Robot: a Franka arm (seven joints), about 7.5 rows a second.
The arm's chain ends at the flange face. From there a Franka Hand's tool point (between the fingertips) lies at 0.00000 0.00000 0.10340 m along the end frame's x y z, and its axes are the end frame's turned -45 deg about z.
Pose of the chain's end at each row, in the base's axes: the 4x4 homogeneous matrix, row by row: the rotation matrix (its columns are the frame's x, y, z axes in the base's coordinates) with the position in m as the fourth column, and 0 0 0 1 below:
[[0.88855, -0.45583, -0.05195, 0.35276], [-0.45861, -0.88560, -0.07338, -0.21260], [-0.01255, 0.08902, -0.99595, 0.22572], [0, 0, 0, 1]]
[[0.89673, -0.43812, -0.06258, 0.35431], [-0.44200, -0.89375, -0.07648, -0.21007], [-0.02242, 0.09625, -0.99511, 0.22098], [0, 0, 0, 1]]
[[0.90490, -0.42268, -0.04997, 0.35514], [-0.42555, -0.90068, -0.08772, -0.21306], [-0.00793, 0.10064, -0.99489, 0.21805], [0, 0, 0, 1]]
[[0.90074, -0.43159, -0.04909, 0.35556], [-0.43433, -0.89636, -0.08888, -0.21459], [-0.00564, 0.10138, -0.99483, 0.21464], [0, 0, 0, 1]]
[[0.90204, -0.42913, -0.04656, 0.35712], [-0.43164, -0.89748, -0.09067, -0.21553], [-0.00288, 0.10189, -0.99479, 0.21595], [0, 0, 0, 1]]
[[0.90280, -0.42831, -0.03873, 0.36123], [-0.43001, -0.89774, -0.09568, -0.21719], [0.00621, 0.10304, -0.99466, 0.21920], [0, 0, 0, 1]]
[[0.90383, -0.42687, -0.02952, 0.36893], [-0.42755, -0.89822, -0.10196, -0.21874], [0.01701, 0.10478, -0.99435, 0.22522], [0, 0, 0, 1]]
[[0.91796, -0.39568, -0.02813, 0.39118], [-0.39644, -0.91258, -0.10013, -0.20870], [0.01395, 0.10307, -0.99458, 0.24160], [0, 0, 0, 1]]
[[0.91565, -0.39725, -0.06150, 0.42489], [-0.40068, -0.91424, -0.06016, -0.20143], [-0.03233, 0.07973, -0.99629, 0.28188], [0, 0, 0, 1]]
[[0.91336, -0.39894, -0.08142, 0.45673], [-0.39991, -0.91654, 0.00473, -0.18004], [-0.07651, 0.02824, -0.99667, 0.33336], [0, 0, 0, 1]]
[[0.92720, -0.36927, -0.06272, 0.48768], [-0.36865, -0.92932, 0.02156, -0.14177], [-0.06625, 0.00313, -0.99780, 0.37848], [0, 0, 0, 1]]
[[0.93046, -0.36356, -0.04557, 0.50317], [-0.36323, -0.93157, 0.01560, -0.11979], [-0.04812, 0.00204, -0.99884, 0.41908], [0, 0, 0, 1]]
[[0.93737, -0.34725, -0.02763, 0.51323], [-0.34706, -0.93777, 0.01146, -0.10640], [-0.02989, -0.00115, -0.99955, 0.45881], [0, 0, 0, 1]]
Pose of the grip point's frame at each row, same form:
[[0.95062, 0.30598, -0.05195, 0.34739], [0.30193, -0.95050, -0.07338, -0.22019], [-0.07182, 0.05407, -0.99595, 0.12274], [0, 0, 0, 1]]
[[0.94388, 0.32429, -0.06258, 0.34784], [0.31944, -0.94452, -0.07648, -0.21798], [-0.08391, 0.05221, -0.99511, 0.11809], [0, 0, 0, 1]]
[[0.93874, 0.34098, -0.04997, 0.34997], [0.33597, -0.93779, -0.08772, -0.22213], [-0.07677, 0.06556, -0.99489, 0.11518], [0, 0, 0, 1]]
[[0.94210, 0.33174, -0.04909, 0.35048], [0.32670, -0.94094, -0.08888, -0.22378], [-0.07567, 0.06770, -0.99483, 0.11177], [0, 0, 0, 1]]
[[0.94128, 0.33440, -0.04656, 0.35231], [0.32940, -0.93983, -0.09067, -0.22491], [-0.07408, 0.07001, -0.99479, 0.11309], [0, 0, 0, 1]]
[[0.94124, 0.33552, -0.03873, 0.35723], [0.33074, -0.93886, -0.09568, -0.22708], [-0.06847, 0.07725, -0.99466, 0.11635], [0, 0, 0, 1]]
[[0.94095, 0.33726, -0.02952, 0.36588], [0.33281, -0.93746, -0.10196, -0.22928], [-0.06206, 0.08612, -0.99435, 0.12240], [0, 0, 0, 1]]
[[0.92888, 0.36931, -0.02813, 0.38827], [0.36497, -0.92562, -0.10013, -0.21905], [-0.06302, 0.08275, -0.99458, 0.13876], [0, 0, 0, 1]]
[[0.92836, 0.36656, -0.06150, 0.41853], [0.36314, -0.92979, -0.06016, -0.20765], [-0.07924, 0.03352, -0.99629, 0.17886], [0, 0, 0, 1]]
[[0.92794, 0.36375, -0.08142, 0.44831], [0.36531, -0.93087, 0.00473, -0.17955], [-0.07407, -0.03413, -0.99667, 0.23030], [0, 0, 0, 1]]
[[0.91674, 0.39452, -0.06272, 0.48119], [0.39645, -0.91780, 0.02156, -0.13954], [-0.04906, -0.04463, -0.99780, 0.27531], [0, 0, 0, 1]]
[[0.91501, 0.40086, -0.04557, 0.49846], [0.40188, -0.91556, 0.01560, -0.11818], [-0.03547, -0.03258, -0.99884, 0.31580], [0, 0, 0, 1]]
[[0.90836, 0.41728, -0.02763, 0.51037], [0.41770, -0.90851, 0.01146, -0.10522], [-0.02032, -0.02195, -0.99955, 0.35546], [0, 0, 0, 1]]

